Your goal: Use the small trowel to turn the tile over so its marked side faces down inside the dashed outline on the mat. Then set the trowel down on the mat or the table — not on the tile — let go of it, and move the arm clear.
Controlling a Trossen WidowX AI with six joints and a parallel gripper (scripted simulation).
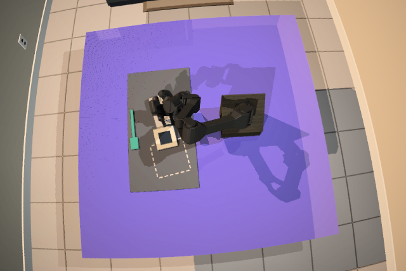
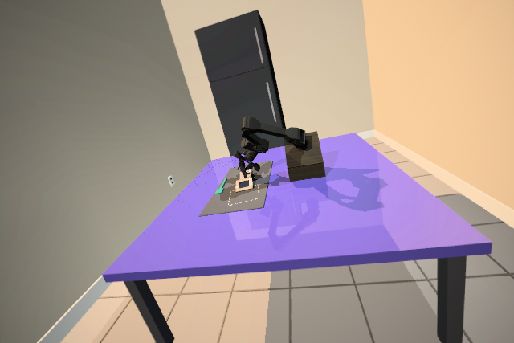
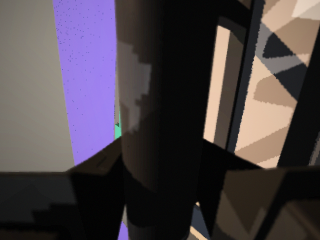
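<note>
The tile is 11 cm to the left of my gripper tip, 5 cm below it and 3 cm behind it. From my gripper tip the other things lie so: trowel: 3 cm behind, 1 cm below; then grey mat: 8 cm below, 4 cm to the left, 1 cm behind; then green flat tool: 13 cm ahead, 6 cm below, 5 cm to the left.
</note>
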